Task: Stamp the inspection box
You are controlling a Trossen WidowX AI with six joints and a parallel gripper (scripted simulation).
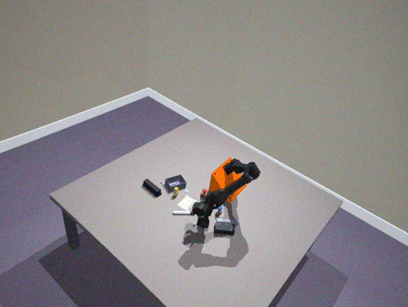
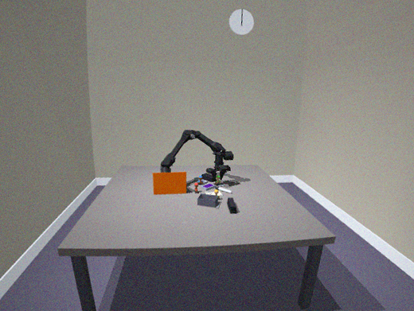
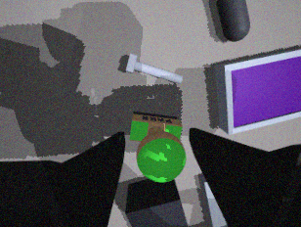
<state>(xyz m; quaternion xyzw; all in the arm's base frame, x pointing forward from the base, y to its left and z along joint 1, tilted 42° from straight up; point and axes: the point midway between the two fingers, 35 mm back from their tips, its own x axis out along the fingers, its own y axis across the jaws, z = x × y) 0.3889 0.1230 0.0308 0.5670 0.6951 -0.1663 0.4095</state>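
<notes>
Right now my gripper tip is 10 mm above the green-knobbed PASS stamp. From my gripper tip the other things lie so: purple ink pad: 90 mm behind, 60 mm to the right, 20 mm below; then black box: 110 mm to the left, 50 mm behind, 10 mm below; then white marker: 130 mm to the right, 20 mm below.
</notes>
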